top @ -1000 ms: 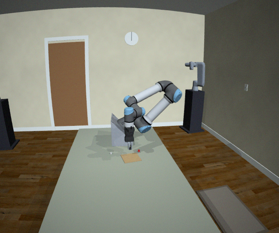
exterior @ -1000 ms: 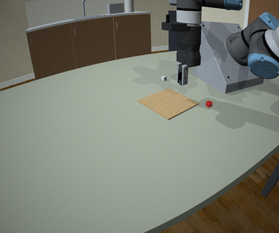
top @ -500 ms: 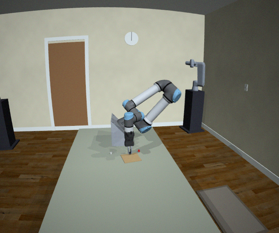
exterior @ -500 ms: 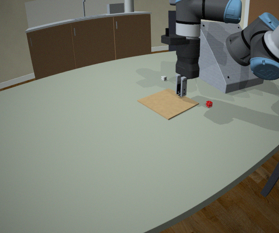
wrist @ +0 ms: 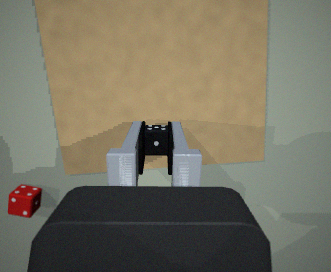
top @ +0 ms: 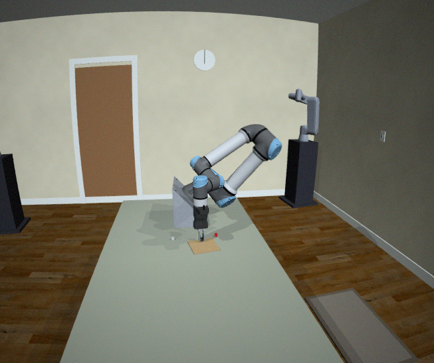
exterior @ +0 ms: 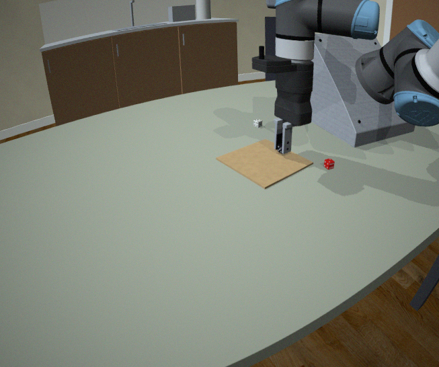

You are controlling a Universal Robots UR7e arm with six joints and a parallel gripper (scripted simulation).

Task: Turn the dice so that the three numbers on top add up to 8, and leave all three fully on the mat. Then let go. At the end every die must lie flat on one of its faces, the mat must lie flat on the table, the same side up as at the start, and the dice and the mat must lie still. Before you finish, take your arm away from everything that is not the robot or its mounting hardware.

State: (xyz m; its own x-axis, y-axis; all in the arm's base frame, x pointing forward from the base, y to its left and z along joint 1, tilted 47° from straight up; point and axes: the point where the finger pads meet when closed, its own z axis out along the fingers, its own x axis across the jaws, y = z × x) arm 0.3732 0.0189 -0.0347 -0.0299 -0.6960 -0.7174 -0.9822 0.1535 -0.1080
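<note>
Right now the tan mat is 5 cm ahead of my hand and 3 cm below it. Round my hand: white die: 15 cm to the right, 6 cm behind, 2 cm below; red die: 9 cm to the left, 5 cm behind, 2 cm below.
</note>
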